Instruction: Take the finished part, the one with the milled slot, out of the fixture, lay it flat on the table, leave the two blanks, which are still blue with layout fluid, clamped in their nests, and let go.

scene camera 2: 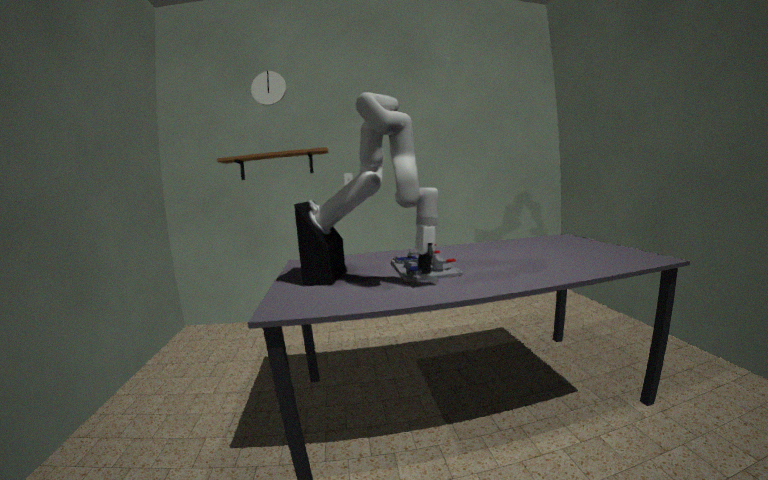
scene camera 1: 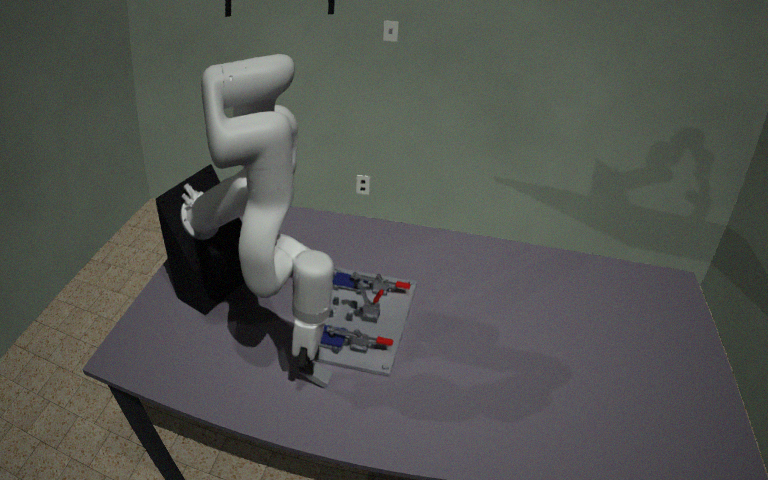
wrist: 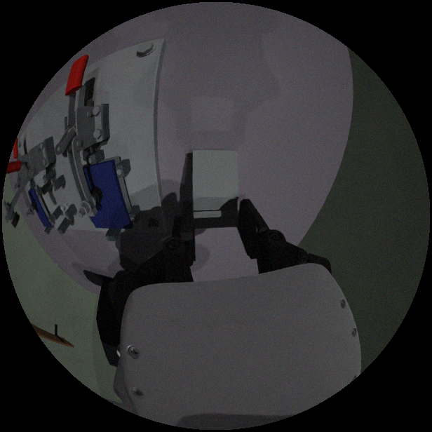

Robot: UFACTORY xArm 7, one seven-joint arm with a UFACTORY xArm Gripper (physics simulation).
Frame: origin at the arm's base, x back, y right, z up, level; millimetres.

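Seen in the pictures: gripper, fingertip midpoint: [scene camera 2: 424,272] [scene camera 1: 308,365]; arm's base at its link origin: [scene camera 2: 319,222] [scene camera 1: 199,216].
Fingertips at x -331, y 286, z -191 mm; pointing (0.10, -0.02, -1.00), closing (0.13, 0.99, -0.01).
Offsets run from my fingertips to a thing's top centre. "pt": to the spot under its first point. Level surfaces: height alone.
The finished part @[dy +2, dx -13, dz +7 mm] [scene camera 1: 320,377] [scene camera 2: 425,280] [wrist: 215,177] is a pale grey block; its milled slot shows near the fingers in the wrist view. My gripper [scene camera 1: 302,370] [scene camera 2: 424,270] [wrist: 215,213] is shut on its near end and holds it low at the table, beside the fixture plate @[dy -219, dx -95, dz -34 mm] [scene camera 1: 390,325] [wrist: 142,125]. The part looks about level; whether it touches the table I cannot tell. One blue blank @[pt dy -110, dx -43, dz -12 mm] [scene camera 1: 333,337] [wrist: 111,200] sits under its clamp in the nest nearest the gripper. The other blue blank @[dy -337, dx -62, dz -18 mm] [scene camera 1: 343,280] [wrist: 40,207] sits clamped in the far nest. The middle nest is empty, its clamp raised.
Red clamp handles @[pt dy -91, dx -164, dz +8 mm] [scene camera 1: 384,341] @[pt dy -307, dx -200, dz +1 mm] [scene camera 1: 402,285] [wrist: 77,75] stick out over the plate on the side away from the black robot base [scene camera 1: 195,254] [scene camera 2: 320,254]. The plate's near edge lies close beside the gripper. The table's @[dz -49 mm] [scene camera 1: 509,339] [scene camera 2: 538,260] front edge runs beyond the part.
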